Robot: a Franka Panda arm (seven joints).
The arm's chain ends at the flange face. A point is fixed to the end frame.
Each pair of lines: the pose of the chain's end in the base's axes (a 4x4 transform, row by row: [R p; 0 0 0 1], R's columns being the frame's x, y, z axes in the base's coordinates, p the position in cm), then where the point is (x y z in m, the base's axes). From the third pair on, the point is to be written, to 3 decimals.
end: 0.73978, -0.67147, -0.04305, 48.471; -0.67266, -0.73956, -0.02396, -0.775; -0.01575, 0.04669, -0.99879, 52.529; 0, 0, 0, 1
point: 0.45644 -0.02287 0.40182
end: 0.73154, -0.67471, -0.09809, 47.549; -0.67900, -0.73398, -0.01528, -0.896; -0.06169, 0.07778, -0.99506, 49.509; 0, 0, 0, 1
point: 0.44034 -0.02280 0.37325
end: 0.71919, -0.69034, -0.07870, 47.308; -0.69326, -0.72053, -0.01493, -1.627; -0.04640, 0.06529, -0.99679, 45.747; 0, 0, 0, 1
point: 0.440 -0.030 0.335
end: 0.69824, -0.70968, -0.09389, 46.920; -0.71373, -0.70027, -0.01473, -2.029; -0.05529, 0.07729, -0.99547, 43.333; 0, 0, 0, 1
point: 0.434 -0.033 0.311
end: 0.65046, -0.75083, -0.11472, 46.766; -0.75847, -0.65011, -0.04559, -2.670; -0.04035, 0.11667, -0.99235, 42.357; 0, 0, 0, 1
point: 0.429 -0.042 0.303
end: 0.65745, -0.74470, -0.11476, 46.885; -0.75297, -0.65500, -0.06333, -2.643; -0.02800, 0.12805, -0.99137, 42.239; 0, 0, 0, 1
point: 0.431 -0.044 0.302
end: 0.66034, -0.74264, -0.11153, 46.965; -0.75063, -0.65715, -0.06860, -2.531; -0.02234, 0.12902, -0.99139, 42.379; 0, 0, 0, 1
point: 0.432 -0.043 0.303
